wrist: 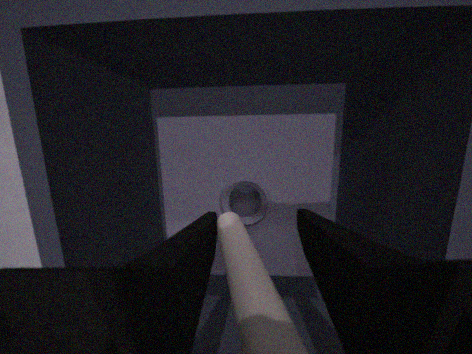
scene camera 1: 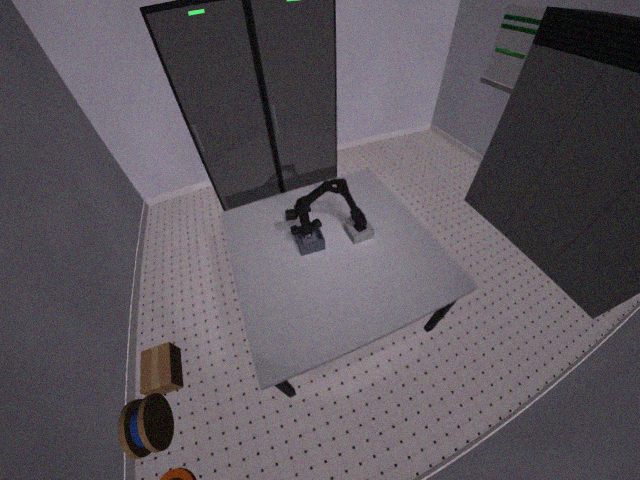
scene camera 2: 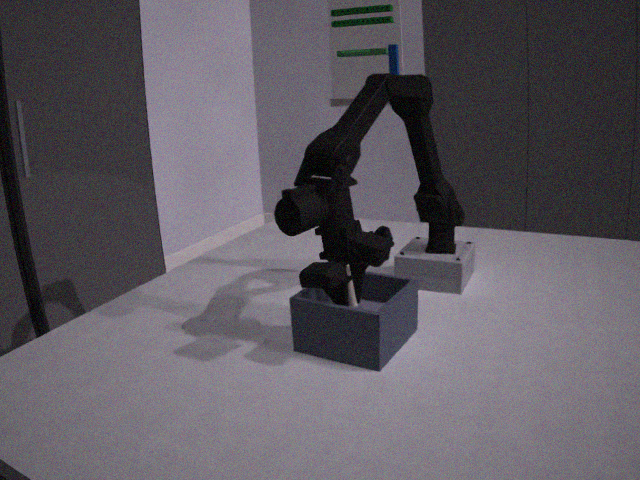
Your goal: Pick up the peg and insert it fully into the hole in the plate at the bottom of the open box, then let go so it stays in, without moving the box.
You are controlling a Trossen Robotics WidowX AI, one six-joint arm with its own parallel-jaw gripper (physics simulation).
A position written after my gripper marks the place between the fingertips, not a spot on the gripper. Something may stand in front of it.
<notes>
I see my gripper (scene camera 2: pixel 351 308), a blue-grey box (scene camera 2: pixel 363 338) and a light plate (wrist: pixel 288 159).
The blue-grey box shows as well in the wrist view (wrist: pixel 88 88). My gripper also shows in the wrist view (wrist: pixel 256 218).
</notes>
